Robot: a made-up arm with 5 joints.
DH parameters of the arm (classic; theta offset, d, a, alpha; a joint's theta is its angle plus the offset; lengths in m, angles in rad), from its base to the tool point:
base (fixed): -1.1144 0 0.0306 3.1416
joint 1: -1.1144 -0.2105 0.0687 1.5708
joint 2: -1.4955 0 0.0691 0
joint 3: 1.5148 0 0.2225 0
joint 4: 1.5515 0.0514 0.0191 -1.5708
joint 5: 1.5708 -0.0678 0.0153 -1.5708
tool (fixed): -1.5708 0.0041 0 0
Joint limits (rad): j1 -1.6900..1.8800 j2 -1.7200..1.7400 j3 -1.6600..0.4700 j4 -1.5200..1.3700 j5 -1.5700..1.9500
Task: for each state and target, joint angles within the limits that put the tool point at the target. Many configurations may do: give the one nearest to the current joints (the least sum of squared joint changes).
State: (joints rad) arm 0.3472 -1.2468 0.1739 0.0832 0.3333
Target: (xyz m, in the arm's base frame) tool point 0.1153 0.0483 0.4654
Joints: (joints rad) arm -0.3337 -1.6662 0.3944 0.4063 0.3291
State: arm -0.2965 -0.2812 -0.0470 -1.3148 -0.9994
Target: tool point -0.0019 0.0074 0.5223
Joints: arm -0.3838 -0.8905 -0.5279 -1.4460 -0.8352
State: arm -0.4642 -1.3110 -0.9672 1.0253 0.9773
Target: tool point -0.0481 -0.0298 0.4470
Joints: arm -0.7962 -1.6519 -0.4071 1.3700 0.7034
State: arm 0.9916 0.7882 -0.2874 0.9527 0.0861
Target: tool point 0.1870 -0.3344 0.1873
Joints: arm 1.1599 0.5105 -0.4618 1.0003 0.0770
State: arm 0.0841 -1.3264 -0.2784 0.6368 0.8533
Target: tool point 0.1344 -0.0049 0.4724
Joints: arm 0.1796 -1.3657 0.0012 0.8970 0.8093
